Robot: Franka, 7 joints.
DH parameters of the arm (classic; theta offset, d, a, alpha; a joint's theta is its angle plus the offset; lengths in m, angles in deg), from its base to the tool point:
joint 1: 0 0.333 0 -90
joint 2: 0 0 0 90
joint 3: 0 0.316 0.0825 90
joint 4: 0 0 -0.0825 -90
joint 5: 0 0.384 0 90
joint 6: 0 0 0.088 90
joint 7: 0 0.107 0 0
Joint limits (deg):
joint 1: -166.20..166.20
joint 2: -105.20..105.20
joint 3: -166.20..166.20
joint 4: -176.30..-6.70
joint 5: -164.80..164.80
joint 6: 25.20..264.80
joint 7: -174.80..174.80
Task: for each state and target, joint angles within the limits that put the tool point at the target. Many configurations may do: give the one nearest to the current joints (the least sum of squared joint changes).
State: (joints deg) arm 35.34 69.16 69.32 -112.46 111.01 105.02 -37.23
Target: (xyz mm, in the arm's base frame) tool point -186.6 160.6 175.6
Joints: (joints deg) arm 24.10 56.09 53.99 -174.96 100.90 108.31 -37.23
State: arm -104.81 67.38 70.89 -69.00 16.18 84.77 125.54
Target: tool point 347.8 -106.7 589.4
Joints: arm -105.77 66.96 115.85 -114.59 21.74 57.83 125.54
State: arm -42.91 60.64 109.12 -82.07 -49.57 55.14 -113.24
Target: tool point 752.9 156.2 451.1
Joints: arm -23.41 77.12 98.59 -51.36 -61.50 92.35 -113.24
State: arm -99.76 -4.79 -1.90 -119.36 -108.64 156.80 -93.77
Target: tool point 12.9 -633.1 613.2
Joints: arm -94.42 4.84 3.14 -96.31 -106.81 152.95 -93.77
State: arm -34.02 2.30 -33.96 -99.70 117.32 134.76 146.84
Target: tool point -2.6 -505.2 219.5
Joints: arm -46.91 19.44 -42.05 -133.61 117.35 140.82 146.84
